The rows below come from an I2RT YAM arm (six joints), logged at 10 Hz.
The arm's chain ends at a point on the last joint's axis. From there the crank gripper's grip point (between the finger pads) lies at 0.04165 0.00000 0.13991 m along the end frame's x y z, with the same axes.
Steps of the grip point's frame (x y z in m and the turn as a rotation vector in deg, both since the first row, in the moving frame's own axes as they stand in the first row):
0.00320, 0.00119, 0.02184, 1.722, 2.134, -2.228
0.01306, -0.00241, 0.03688, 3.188, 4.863, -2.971
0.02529, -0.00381, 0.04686, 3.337, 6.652, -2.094
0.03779, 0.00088, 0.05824, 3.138, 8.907, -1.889
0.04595, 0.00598, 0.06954, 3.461, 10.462, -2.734
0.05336, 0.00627, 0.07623, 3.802, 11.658, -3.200
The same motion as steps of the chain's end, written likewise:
-0.00187, 0.00709, 0.02357, 1.722, 2.134, -2.228
0.00162, 0.00772, 0.04119, 3.188, 4.863, -2.971
0.00955, 0.00599, 0.05290, 3.337, 6.652, -2.094
0.01679, 0.01005, 0.06662, 3.138, 8.907, -1.889
0.02151, 0.01673, 0.07973, 3.461, 10.462, -2.734
0.02631, 0.01830, 0.08790, 3.802, 11.658, -3.200

